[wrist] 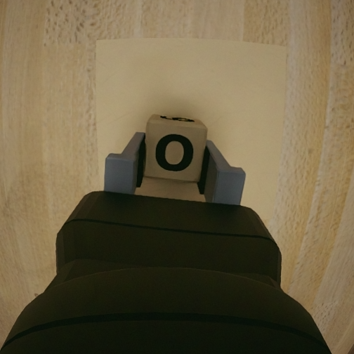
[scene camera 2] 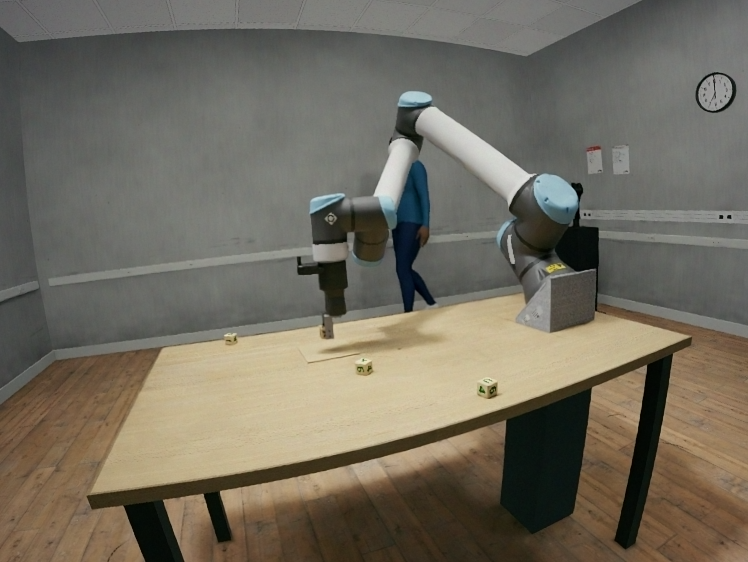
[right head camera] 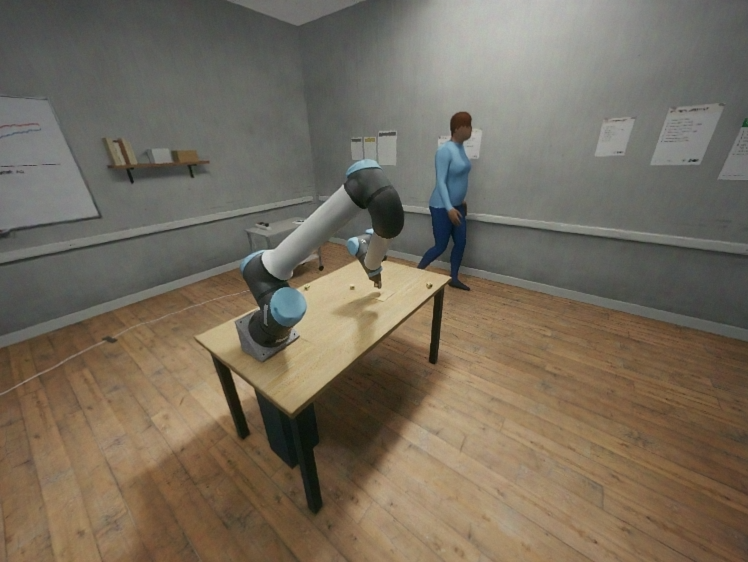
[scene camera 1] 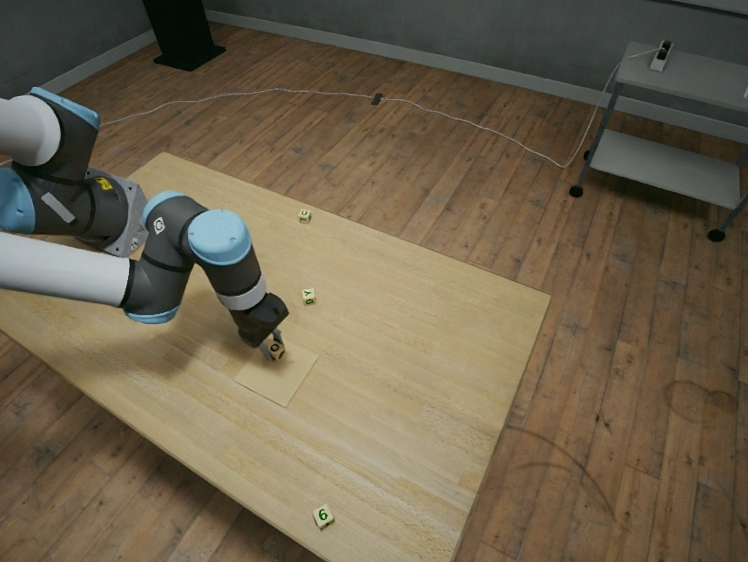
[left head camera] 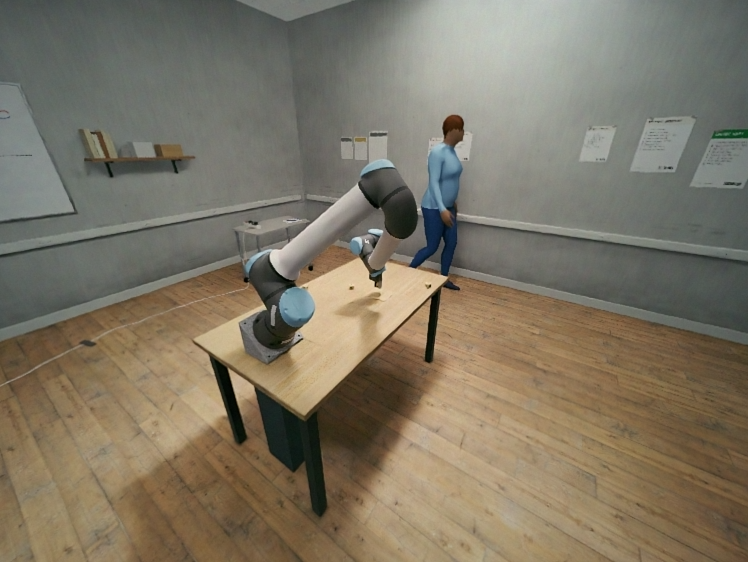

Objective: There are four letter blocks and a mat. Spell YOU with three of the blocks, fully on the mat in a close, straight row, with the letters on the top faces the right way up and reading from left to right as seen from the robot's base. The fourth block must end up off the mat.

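My gripper [scene camera 1: 272, 348] [scene camera 2: 327, 328] [wrist: 171, 153] is shut on the O block [scene camera 1: 276, 348] [scene camera 2: 322, 331] [wrist: 174, 152] and holds it a little above the mat [scene camera 1: 279, 387] [scene camera 2: 315, 357] [wrist: 245, 75]. The O faces up, upright in the wrist view, and the fingers look in line with the mat's sides. A block with a green Y on top [scene camera 1: 308, 296] [scene camera 2: 363, 366] lies off the mat. Another block [scene camera 1: 304, 215] [scene camera 2: 486, 388] lies near the long table edge; its top mark is hard to read. A block with a green 6-like mark on top [scene camera 1: 323, 516] [scene camera 2: 230, 339] lies near the opposite edge.
The wooden table [scene camera 1: 423, 338] [scene camera 2: 241, 416] carries the arm's grey base [scene camera 1: 130, 211] [scene camera 2: 571, 302] at one end. A person [left head camera: 444, 181] [right head camera: 452, 175] [scene camera 2: 413, 235] is beyond the table. A grey trolley [scene camera 1: 677, 75] stands apart from it.
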